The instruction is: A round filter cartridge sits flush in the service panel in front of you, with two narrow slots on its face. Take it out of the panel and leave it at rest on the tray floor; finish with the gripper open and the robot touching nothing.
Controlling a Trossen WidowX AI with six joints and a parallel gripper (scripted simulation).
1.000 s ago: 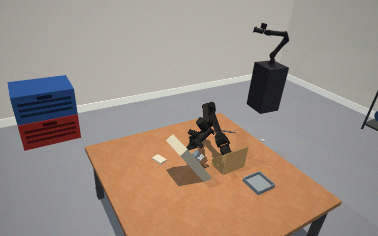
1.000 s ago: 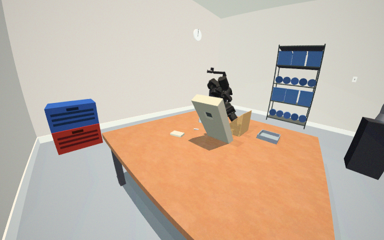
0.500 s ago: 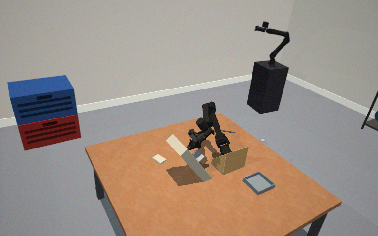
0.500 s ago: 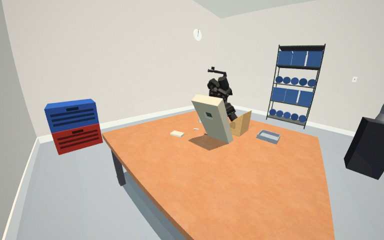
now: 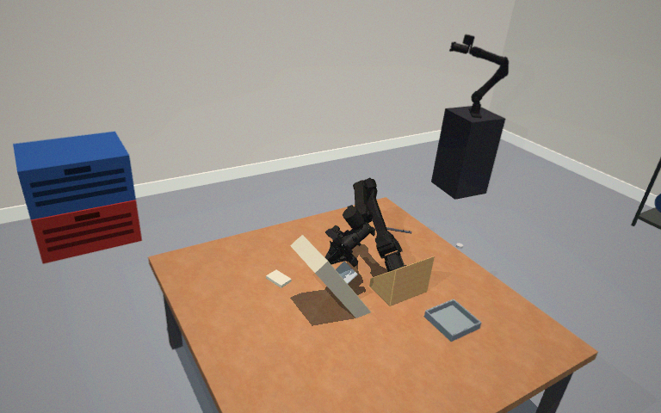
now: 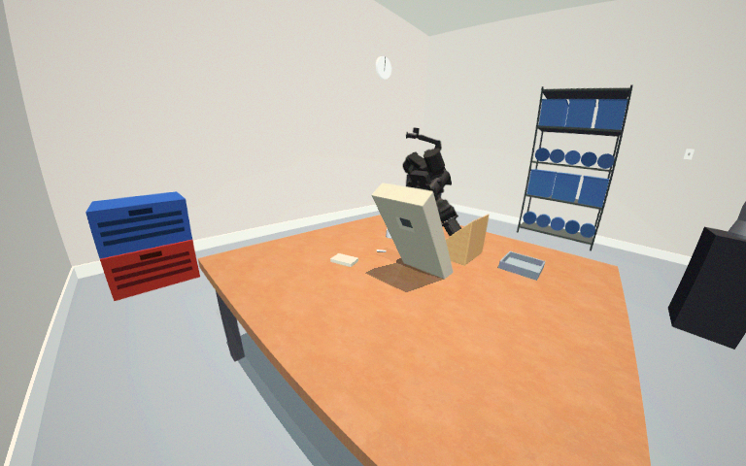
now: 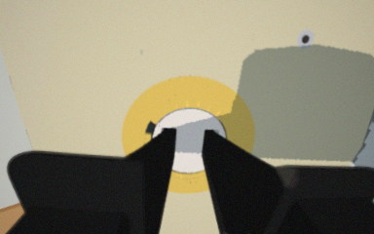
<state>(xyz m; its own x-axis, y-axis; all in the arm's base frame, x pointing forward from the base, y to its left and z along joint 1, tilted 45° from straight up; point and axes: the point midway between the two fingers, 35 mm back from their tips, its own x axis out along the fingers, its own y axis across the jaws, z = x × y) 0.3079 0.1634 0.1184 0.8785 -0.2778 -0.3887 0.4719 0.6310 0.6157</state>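
Now: the grey bracket 9 cm below my gripper tip, 9 cm behind it and 1 cm to the right of it. From my gripper tip the other things lie so: beige service panel 8 cm below, 4 cm behind; round white filter cartridge 1 cm below, 1 cm ahead; thin white pin 23 cm to the right, 23 cm below, 10 cm behind.
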